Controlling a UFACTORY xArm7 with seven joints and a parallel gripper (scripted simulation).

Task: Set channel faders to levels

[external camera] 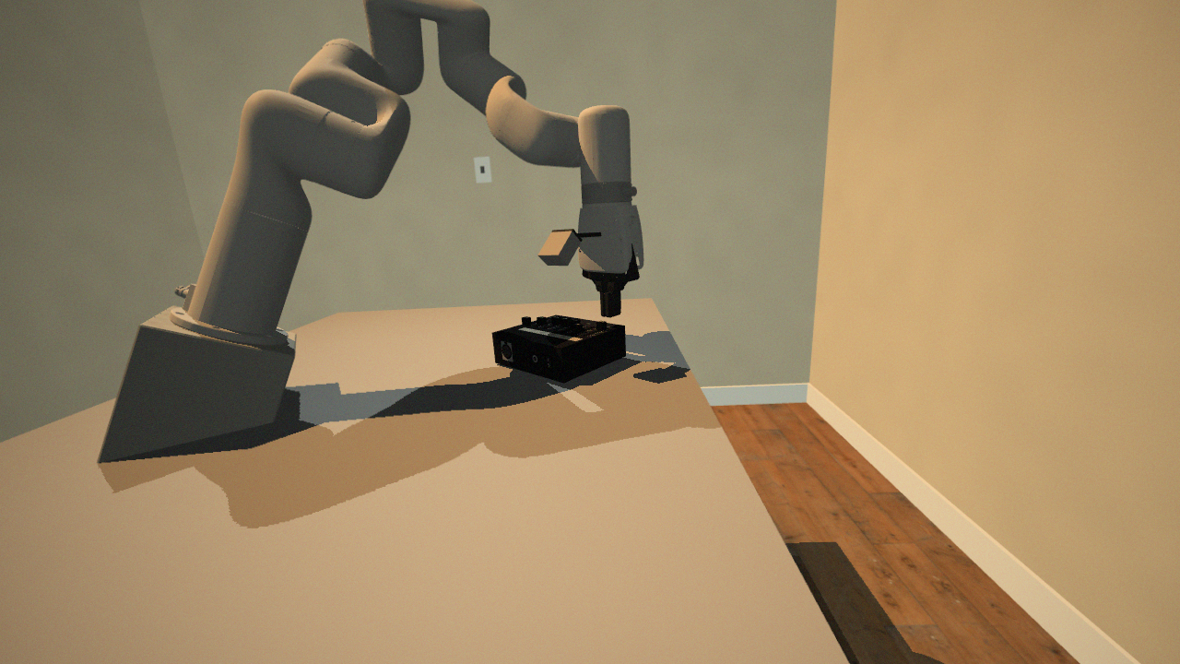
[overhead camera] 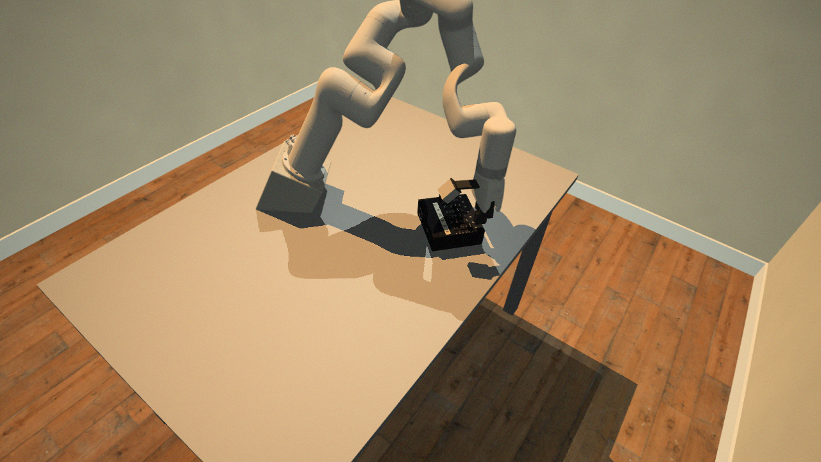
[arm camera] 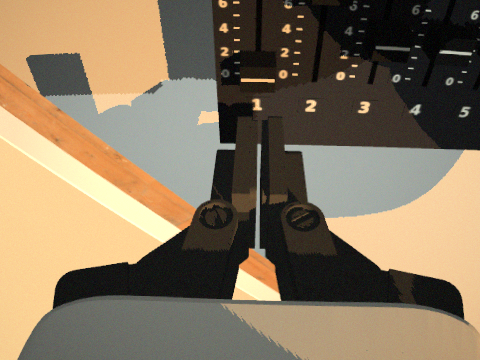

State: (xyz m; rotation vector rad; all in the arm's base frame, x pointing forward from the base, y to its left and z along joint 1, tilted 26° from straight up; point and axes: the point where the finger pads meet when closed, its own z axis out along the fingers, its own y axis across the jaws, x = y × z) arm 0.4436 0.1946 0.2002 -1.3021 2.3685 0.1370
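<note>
Right now the channel 1 fader cap is 10 mm behind my hand, 20 mm to the right of it and 30 mm below it. Round my hand: channel 2 fader cap 50 mm behind, 40 mm to the right, 30 mm below; channel 4 fader cap 80 mm behind, 30 mm below; channel 3 fader cap 60 mm behind, 10 mm to the right, 30 mm below.
</note>
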